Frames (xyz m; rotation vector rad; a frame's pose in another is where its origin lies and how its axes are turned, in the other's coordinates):
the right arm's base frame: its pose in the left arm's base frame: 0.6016 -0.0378 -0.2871 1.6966 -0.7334 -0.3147
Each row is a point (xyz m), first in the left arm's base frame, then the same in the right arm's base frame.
Working: the left arm's base frame: its pose in the right arm's base frame: -0.4329 0.4489 0.2384 -1.6966 0.7334 0.3147

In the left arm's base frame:
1: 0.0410 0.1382 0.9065
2: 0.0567 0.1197 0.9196
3: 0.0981 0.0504 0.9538
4: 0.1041 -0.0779 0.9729
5: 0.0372 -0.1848 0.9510
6: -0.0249 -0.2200 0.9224
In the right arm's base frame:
1: -0.3279 1.2827 -0.1308
2: -0.3021 1.2923 -0.1288
3: -0.2214 1.3193 -0.1075
4: -0.1339 1.3485 -0.0161
5: -0.1227 1.3586 0.1110
6: -0.1533 1.3536 0.1813

